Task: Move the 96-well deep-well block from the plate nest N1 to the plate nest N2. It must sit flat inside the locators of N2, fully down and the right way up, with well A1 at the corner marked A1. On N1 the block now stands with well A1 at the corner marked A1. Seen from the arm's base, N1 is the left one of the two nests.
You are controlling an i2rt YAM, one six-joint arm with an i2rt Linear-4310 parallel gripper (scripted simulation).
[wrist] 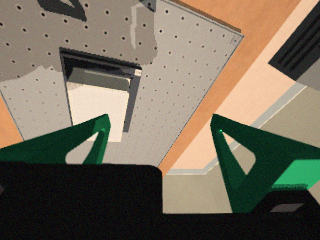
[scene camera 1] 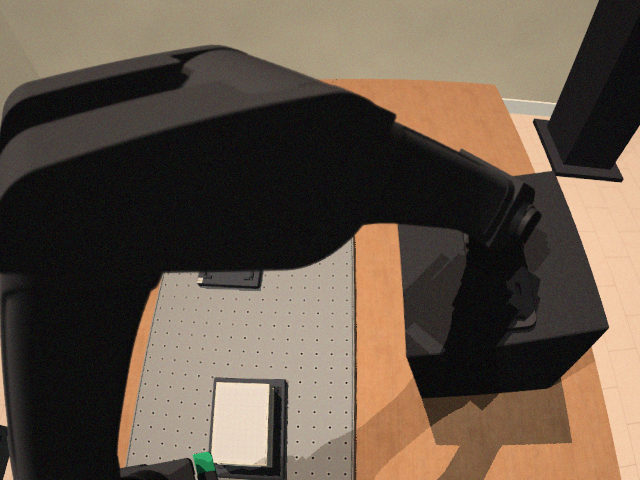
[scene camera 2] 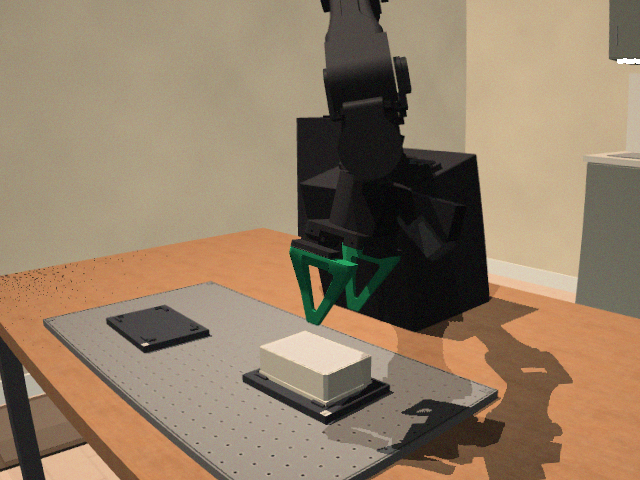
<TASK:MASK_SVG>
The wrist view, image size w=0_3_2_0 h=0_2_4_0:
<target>my gripper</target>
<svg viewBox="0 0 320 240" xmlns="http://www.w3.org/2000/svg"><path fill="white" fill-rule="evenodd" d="M320 148L254 128L214 113L211 118L210 129L232 213L165 214L163 213L162 171L158 167L143 164L102 164L111 129L109 115L103 114L77 125L0 148L0 240L320 240L320 204L308 191L320 180ZM223 132L255 155L255 163L247 176L232 154ZM98 132L93 146L83 163L67 164L65 160L66 155Z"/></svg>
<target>96-well deep-well block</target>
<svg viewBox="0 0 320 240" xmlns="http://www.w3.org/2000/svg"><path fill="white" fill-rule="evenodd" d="M73 67L73 72L67 80L73 125L88 121L102 114L108 114L111 123L108 141L121 142L129 98L130 77Z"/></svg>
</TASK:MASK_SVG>
